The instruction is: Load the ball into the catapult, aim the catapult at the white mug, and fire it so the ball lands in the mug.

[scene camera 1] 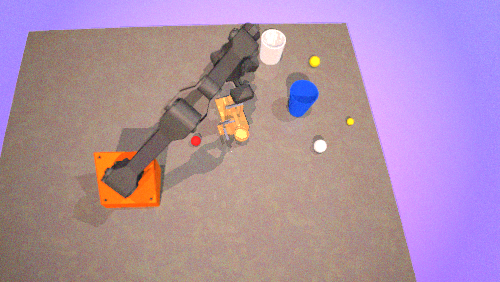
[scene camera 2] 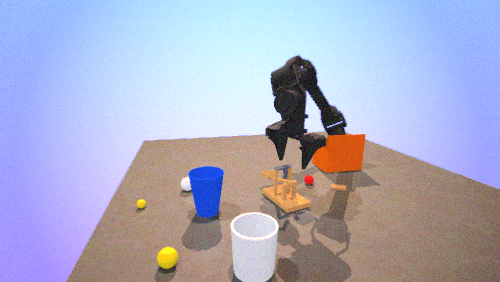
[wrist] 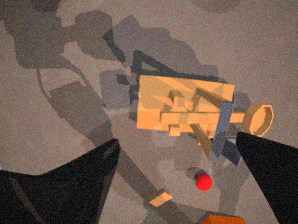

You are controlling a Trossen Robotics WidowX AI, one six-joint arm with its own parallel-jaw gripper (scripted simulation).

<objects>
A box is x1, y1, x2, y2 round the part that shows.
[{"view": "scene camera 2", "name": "my gripper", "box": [265, 111, 326, 169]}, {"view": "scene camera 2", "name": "wooden catapult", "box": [261, 164, 309, 212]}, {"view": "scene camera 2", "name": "blue cup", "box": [188, 167, 223, 217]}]
</objects>
